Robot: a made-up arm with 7 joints.
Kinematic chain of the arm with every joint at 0, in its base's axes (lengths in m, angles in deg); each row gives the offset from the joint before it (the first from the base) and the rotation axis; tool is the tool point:
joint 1: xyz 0 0 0.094 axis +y
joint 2: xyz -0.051 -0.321 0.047 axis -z
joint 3: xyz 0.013 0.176 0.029 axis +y
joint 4: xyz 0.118 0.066 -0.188 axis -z
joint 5: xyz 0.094 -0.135 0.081 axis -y
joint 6: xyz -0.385 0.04 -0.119 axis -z
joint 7: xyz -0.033 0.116 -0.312 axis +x
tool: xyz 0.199 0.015 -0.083
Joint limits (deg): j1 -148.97..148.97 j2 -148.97..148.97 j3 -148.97..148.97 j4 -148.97..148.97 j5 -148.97..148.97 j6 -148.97..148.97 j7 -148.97..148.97
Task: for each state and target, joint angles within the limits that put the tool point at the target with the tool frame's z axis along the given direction. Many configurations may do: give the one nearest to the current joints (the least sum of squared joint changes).
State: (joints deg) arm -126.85 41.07 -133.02 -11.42 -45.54 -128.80 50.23
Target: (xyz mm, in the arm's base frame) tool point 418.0 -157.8 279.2 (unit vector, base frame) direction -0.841 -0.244 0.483
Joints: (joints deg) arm -102.04 63.53 -110.59 0.56 -63.19 -118.61 83.63
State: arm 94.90 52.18 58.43 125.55 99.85 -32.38 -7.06
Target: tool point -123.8 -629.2 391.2 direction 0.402 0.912 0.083
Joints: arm 85.11 22.93 64.06 100.18 105.82 -1.67 42.71
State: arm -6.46 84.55 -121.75 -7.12 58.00 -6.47 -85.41
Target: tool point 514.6 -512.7 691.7 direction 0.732 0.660 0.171
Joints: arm 6.22 65.34 -89.00 -32.56 84.98 29.77 -132.13
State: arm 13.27 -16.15 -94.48 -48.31 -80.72 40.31 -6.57
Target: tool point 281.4 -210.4 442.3 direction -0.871 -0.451 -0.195
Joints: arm -3.07 -35.36 -118.58 -58.42 -36.23 55.36 22.12
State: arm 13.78 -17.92 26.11 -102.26 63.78 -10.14 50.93
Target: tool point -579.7 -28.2 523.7 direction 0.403 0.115 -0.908
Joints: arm 55.32 -14.87 47.29 -122.83 51.18 -10.99 37.18
